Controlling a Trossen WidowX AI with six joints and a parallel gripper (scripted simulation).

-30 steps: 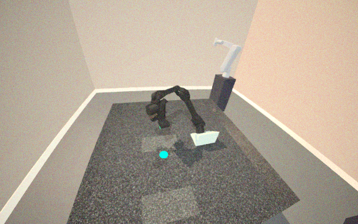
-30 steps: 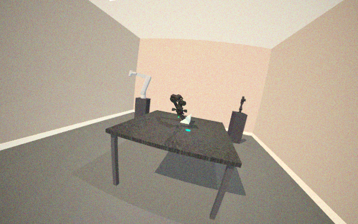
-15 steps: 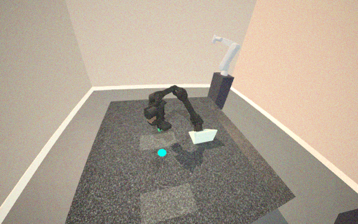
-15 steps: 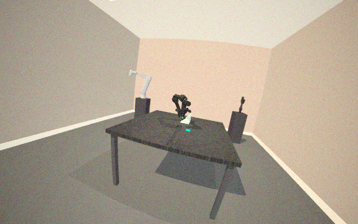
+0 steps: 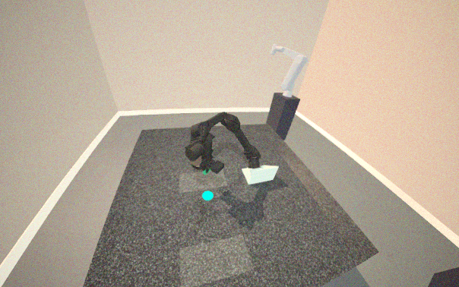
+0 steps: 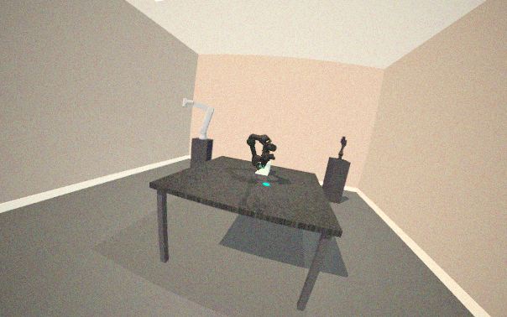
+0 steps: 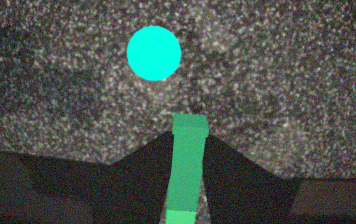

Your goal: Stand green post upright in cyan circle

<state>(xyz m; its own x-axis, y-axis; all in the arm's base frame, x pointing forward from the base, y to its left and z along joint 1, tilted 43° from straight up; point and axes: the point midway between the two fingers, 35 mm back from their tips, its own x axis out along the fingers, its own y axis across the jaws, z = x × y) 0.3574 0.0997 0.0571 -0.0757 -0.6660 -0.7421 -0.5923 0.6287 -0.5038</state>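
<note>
My gripper tip is 50 mm to the right of the cyan circle and 150 mm above it. Round my gripper tip: green post 20 mm behind, 10 mm to the right.
</note>
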